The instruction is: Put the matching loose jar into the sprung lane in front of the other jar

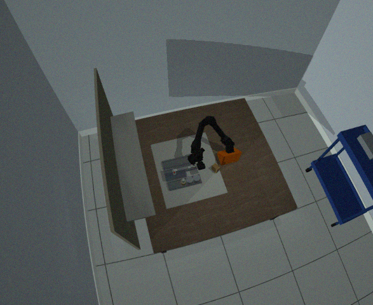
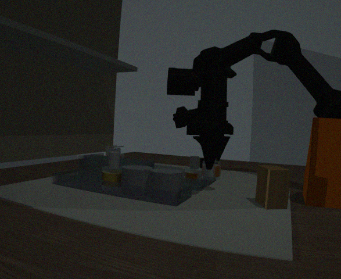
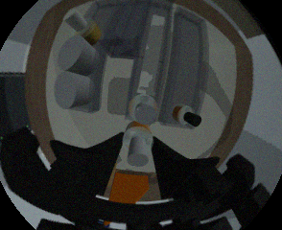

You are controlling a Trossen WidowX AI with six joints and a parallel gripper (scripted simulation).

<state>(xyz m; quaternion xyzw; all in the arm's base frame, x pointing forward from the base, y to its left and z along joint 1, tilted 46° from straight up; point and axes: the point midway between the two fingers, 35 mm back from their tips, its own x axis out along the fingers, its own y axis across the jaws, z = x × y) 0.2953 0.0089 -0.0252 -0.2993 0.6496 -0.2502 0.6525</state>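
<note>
My gripper tip is now 190 mm short of the grey lane rack, 30 mm to the right of it and 30 mm above it. From my gripper tip the other things lie so: pusher plate 150 mm ahead, 40 mm to the left; tan box 140 mm behind, 70 mm to the left, 10 mm below; shelf 550 mm ahead, 320 mm above, 20 mm to the left.
</note>
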